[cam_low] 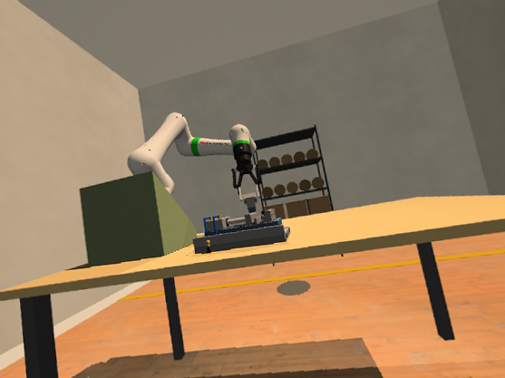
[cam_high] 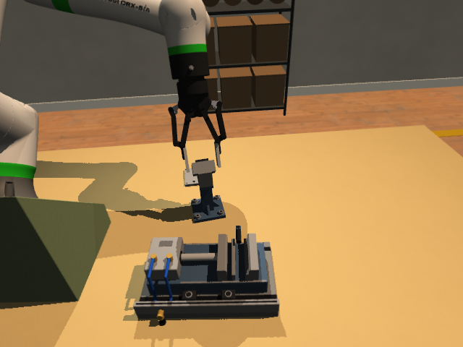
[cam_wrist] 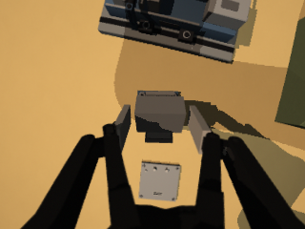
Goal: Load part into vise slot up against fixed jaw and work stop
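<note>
Now: the part 30 mm below my hand and 10 mm to the right of it. Also, from my hand: infeed plate (180 mm below, 160 mm to the left, 40 mm behind); then V-block post (120 mm below, 10 mm to the right); then work stop (200 mm to the right, 90 mm below, 80 mm ahead).
</note>
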